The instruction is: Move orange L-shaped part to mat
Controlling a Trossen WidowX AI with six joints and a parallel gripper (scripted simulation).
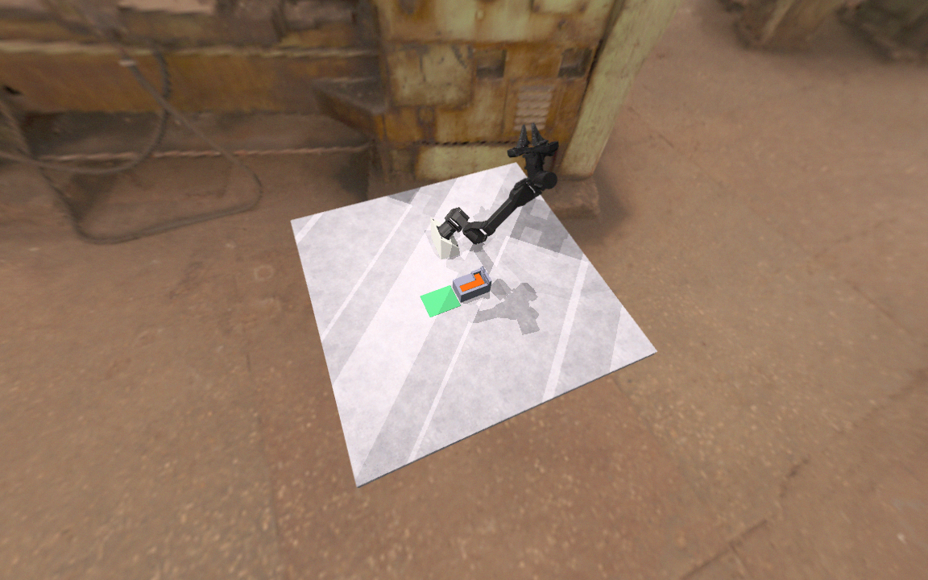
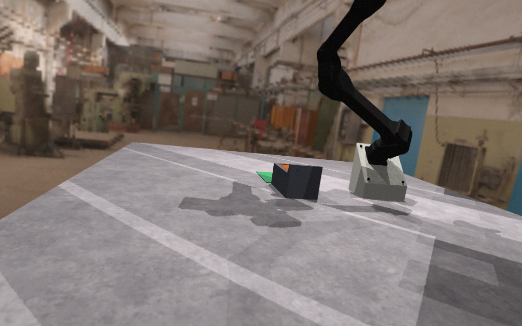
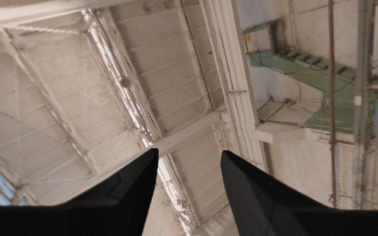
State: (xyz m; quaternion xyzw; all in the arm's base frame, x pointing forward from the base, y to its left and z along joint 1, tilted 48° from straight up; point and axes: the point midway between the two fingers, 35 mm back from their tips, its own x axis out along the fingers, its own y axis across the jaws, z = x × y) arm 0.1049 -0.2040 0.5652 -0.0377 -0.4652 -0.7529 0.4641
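Right now the orange L-shaped part is 63 cm below my gripper tip, 23 cm to the right of it and 18 cm ahead of it. Also, from my gripper tip: green mat: 69 cm below, 40 cm to the right, 19 cm ahead.
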